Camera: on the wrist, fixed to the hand. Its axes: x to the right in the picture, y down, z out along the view.
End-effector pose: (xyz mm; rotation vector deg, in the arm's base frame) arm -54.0 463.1 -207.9 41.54 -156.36 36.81
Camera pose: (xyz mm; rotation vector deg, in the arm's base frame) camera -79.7 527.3 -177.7 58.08 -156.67 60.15
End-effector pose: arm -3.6 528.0 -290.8 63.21 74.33 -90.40
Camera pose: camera 51.8 572.3 -316.6 62.63 59.48 -111.81
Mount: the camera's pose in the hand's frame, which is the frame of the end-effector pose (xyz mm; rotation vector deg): 5.6 52.8 -53.6 18.13 -8.79 -5.74
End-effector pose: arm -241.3 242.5 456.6 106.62 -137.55 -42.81
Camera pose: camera -275.2 227.6 522.3 -99.35 125.11 26.20
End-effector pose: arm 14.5 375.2 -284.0 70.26 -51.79 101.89
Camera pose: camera -55.0 399.7 -300.2 91.59 -37.03 103.81
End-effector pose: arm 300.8 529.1 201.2 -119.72 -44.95 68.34
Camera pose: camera 360.9 488.1 181.4 -97.39 -40.53 76.65
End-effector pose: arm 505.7 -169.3 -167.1 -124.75 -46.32 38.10
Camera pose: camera 562.8 -217.9 -175.4 -103.52 -47.19 48.97
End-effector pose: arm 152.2 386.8 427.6 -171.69 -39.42 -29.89
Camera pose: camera 162.6 336.4 482.7 -156.62 -48.41 -9.46
